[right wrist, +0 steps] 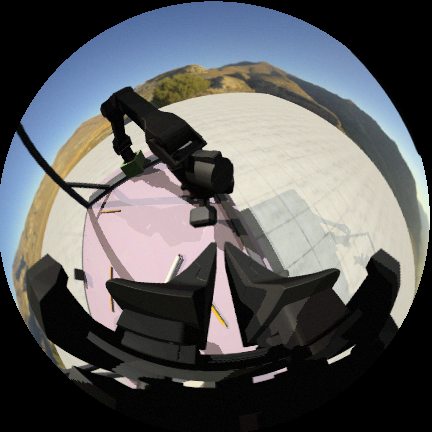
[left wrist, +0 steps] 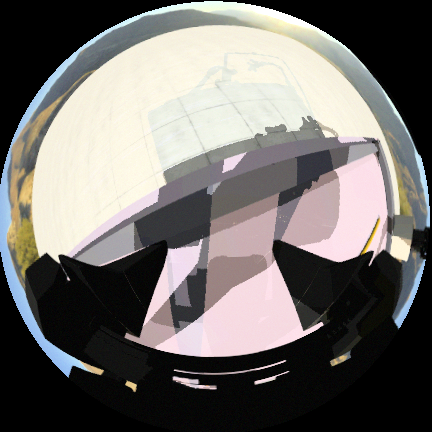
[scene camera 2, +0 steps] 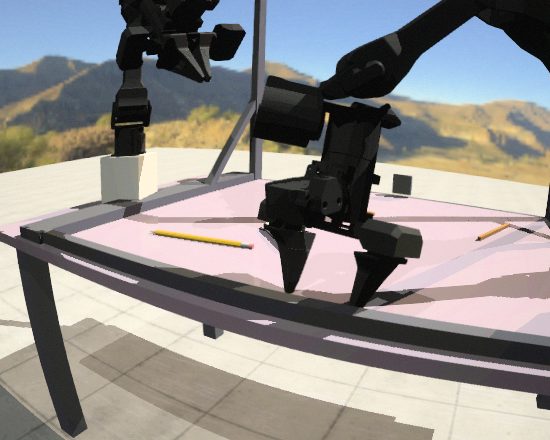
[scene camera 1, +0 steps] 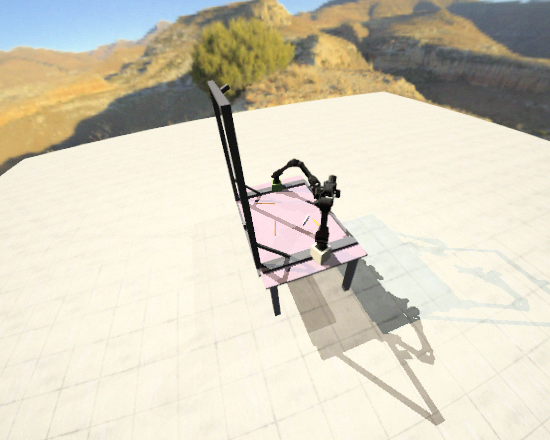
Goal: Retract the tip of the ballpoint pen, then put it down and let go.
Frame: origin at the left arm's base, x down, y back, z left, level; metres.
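Where they show: left gripper, fingertip midpoint: (right wrist: pixel 213 206) (left wrist: pixel 221 246); right gripper, fingertip midpoint: (right wrist: pixel 219 246) (scene camera 2: pixel 205 80) (scene camera 1: pixel 325 194); left arm's base, origin of the base link: (right wrist: pixel 129 157) (scene camera 1: pixel 276 181); right arm's base, origin of the base link: (scene camera 2: pixel 128 154) (scene camera 1: pixel 321 246).
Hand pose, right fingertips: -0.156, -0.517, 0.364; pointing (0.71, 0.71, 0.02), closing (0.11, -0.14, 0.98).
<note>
Each offset is from my right fingertips to the centre of the thing, as dx, dy, dz. Level surfaces: height alone.
The white ballpoint pen {+0.235, -0.010, -0.153} (scene camera 1: pixel 306 220) (right wrist: pixel 175 267) lies on the pink table {dx +0.240} (scene camera 1: pixel 295 239) (scene camera 2: pixel 210 205). Its lower end is hidden behind a right gripper finger in the right wrist view, and I cannot tell whether its tip is out. The pen does not show in scene camera 2. My right gripper (scene camera 2: pixel 206 80) (right wrist: pixel 219 246) is nearly closed with no object between its fingers, high above the table. My left gripper (scene camera 2: pixel 323 298) (left wrist: pixel 221 246) is open and empty, pointing down low over the table's near edge in scene camera 2.
A yellow pencil {+0.237, -0.087, -0.056} (scene camera 1: pixel 316 223) (scene camera 2: pixel 205 239) (left wrist: pixel 371 236) (right wrist: pixel 219 316) lies beside the pen. One orange pencil {+0.237, +0.279, -0.487} (scene camera 1: pixel 265 203) (scene camera 2: pixel 492 232) (right wrist: pixel 111 211) and another orange pencil {+0.237, -0.063, -0.418} (scene camera 1: pixel 275 228) (right wrist: pixel 112 290) lie farther off. A dark upright frame (scene camera 1: pixel 235 150) (scene camera 2: pixel 257 90) stands along one table edge.
</note>
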